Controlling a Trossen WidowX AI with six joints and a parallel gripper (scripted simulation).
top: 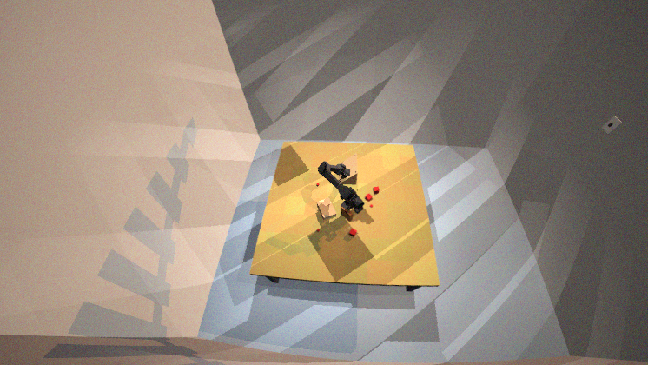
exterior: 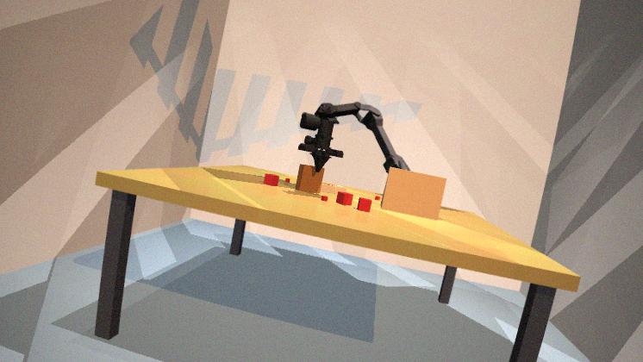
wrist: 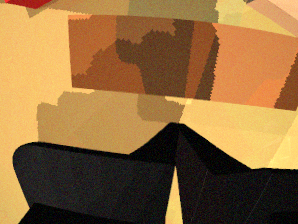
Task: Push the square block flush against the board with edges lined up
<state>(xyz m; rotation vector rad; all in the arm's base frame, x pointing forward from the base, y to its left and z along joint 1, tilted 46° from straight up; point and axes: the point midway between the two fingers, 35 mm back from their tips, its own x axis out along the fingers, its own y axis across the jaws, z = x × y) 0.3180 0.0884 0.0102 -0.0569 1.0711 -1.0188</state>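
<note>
The square block is 30 mm to the right of my gripper tip, 30 mm below it and 30 mm ahead of it. From my gripper tip the other things lie so: pale board 190 mm to the right, 70 mm below, 10 mm behind.
</note>
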